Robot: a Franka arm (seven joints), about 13 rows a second.
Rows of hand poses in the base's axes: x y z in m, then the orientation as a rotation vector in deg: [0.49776 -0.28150 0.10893 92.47 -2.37 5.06]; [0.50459 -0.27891 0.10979 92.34 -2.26 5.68]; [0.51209 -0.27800 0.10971 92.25 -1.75 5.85]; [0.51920 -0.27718 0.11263 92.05 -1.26 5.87]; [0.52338 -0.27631 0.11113 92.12 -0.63 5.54]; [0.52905 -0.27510 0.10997 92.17 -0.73 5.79]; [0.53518 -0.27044 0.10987 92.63 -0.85 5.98]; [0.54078 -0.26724 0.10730 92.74 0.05 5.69]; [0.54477 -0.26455 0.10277 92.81 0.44 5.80]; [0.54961 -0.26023 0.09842 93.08 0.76 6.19]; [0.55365 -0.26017 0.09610 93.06 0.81 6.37]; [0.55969 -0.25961 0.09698 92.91 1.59 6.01]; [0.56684 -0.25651 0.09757 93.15 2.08 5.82]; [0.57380 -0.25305 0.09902 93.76 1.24 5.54]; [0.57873 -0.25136 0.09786 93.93 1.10 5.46]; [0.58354 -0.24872 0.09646 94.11 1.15 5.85]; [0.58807 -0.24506 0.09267 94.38 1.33 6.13]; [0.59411 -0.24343 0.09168 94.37 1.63 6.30]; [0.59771 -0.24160 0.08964 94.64 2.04 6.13]
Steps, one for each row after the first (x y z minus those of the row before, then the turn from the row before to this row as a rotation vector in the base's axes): [0.00683 0.00259 0.00086 -0.13 -0.34 0.45]; [0.00750 0.00091 -0.00008 -0.11 0.20 0.43]; [0.00711 0.00082 0.00292 -0.22 0.28 0.32]; [0.00418 0.00087 -0.00150 0.04 0.61 0.20]; [0.00567 0.00121 -0.00116 0.06 -0.22 0.09]; [0.00613 0.00466 -0.00010 0.47 -0.18 0.05]; [0.00560 0.00320 -0.00257 0.07 0.75 0.41]; [0.00399 0.00269 -0.00453 0.06 0.17 0.32]; [0.00484 0.00432 -0.00435 0.27 -0.04 0.45]; [0.00404 0.00006 -0.00232 -0.02 -0.09 0.14]; [0.00604 0.00056 0.00088 -0.19 0.70 0.28]; [0.00715 0.00310 0.00059 0.22 0.44 0.20]; [0.00696 0.00346 0.00145 0.63 -0.30 -0.71]; [0.00493 0.00169 -0.00116 0.17 -0.03 -0.14]; [0.00481 0.00264 -0.00140 0.19 -0.22 0.27]; [0.00453 0.00366 -0.00379 0.27 -0.06 0.29]; [0.00604 0.00163 -0.00099 -0.01 0.07 0.30]; [0.00360 0.00183 -0.00204 0.25 0.37 0.17]
